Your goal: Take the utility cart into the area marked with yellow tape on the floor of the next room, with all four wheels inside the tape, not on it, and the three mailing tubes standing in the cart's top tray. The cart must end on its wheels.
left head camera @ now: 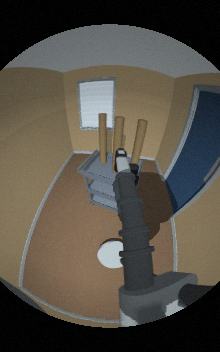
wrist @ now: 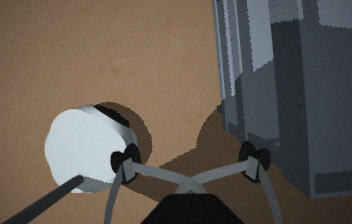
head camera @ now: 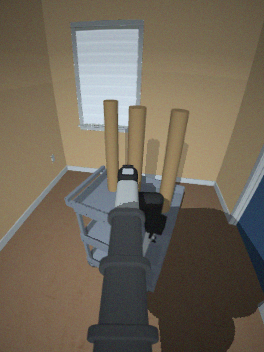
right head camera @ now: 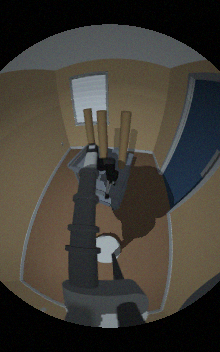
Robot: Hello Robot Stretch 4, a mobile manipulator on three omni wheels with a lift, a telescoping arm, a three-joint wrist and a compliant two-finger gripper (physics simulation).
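Pixels of known places: gripper, fingertip midpoint: [wrist: 189,155] [head camera: 146,253] [right head camera: 109,191]; robot's base, link origin: [left head camera: 112,253] [right head camera: 105,248].
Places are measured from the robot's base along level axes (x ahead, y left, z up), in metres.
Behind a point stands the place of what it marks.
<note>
The grey utility cart [head camera: 94,194] {x 0.997, y 0.235, z 0.766 m} [left head camera: 99,170] {x 0.901, y 0.144, z 0.766 m} [wrist: 327,105] {x 0.711, y -0.141, z 0.766 m} stands upright, with two lower shelves showing. Three brown mailing tubes stand in its top tray: the left tube [head camera: 111,145] {x 1.031, y 0.106, z 1.122 m} [left head camera: 102,137] {x 1.032, y 0.105, z 1.120 m} [right head camera: 89,127] {x 1.032, y 0.096, z 1.178 m}, the middle tube [head camera: 136,132] {x 0.861, y -0.034, z 1.266 m} [left head camera: 119,135] {x 0.862, y -0.045, z 1.215 m} [right head camera: 102,131] {x 0.861, y -0.041, z 1.197 m} and the right tube [head camera: 175,152] {x 0.832, y -0.227, z 1.182 m} [left head camera: 139,142] {x 0.832, y -0.225, z 1.172 m} [right head camera: 124,135] {x 0.832, y -0.225, z 1.170 m}. My gripper [wrist: 189,155] {x 0.493, y -0.087, z 0.860 m} is open and empty, pointing down by the cart's near side. In the wrist view its right fingertip overlaps the cart's lower corner; contact cannot be told. My arm hides part of the tray. The yellow tape does not show.
My white round base [left head camera: 111,253] {x 0.012, y 0.018, z 0.187 m} [right head camera: 106,250] {x -0.021, y -0.022, z 0.187 m} [wrist: 82,145] {x 0.013, y 0.028, z 0.187 m} is on the brown floor. A blue doorway or door [head camera: 256,235] {x 1.028, y -1.306, z 0.222 m} [left head camera: 200,150] {x 0.926, y -1.290, z 1.167 m} [right head camera: 192,145] {x 0.995, y -1.301, z 1.070 m} is at the right. A window [head camera: 107,75] {x 2.468, y 0.302, z 1.474 m} is in the back wall. Walls with white baseboards [head camera: 37,195] {x 1.734, y 1.223, z 0.088 m} enclose the cart.
</note>
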